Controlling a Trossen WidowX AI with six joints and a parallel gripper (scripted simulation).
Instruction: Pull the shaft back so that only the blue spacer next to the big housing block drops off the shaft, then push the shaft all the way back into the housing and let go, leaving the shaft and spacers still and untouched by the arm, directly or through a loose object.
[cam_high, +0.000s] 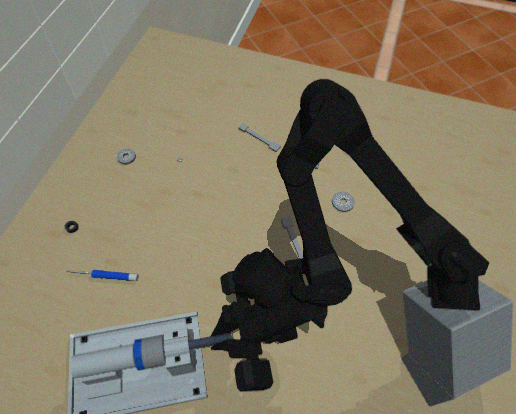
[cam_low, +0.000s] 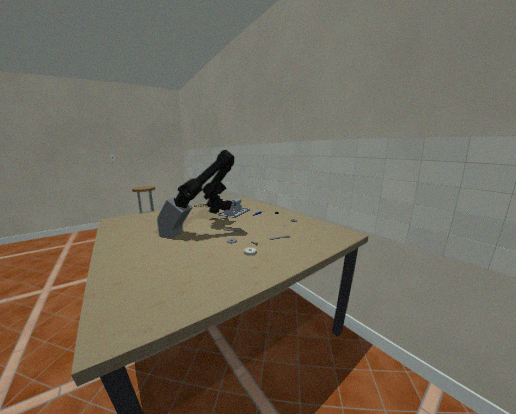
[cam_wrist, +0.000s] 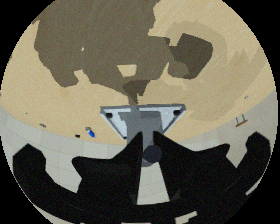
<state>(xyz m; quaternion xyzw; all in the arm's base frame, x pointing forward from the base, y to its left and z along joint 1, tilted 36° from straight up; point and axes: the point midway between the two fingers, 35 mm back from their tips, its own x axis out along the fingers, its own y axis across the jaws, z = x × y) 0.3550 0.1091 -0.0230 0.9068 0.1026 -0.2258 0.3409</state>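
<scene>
The dark shaft is 70 mm ahead of my hand and 30 mm to the left of it. From my hand the other things lie so: grey spacer (100 mm ahead, 40 mm to the left); blue spacer (130 mm ahead, 50 mm to the left).
</scene>
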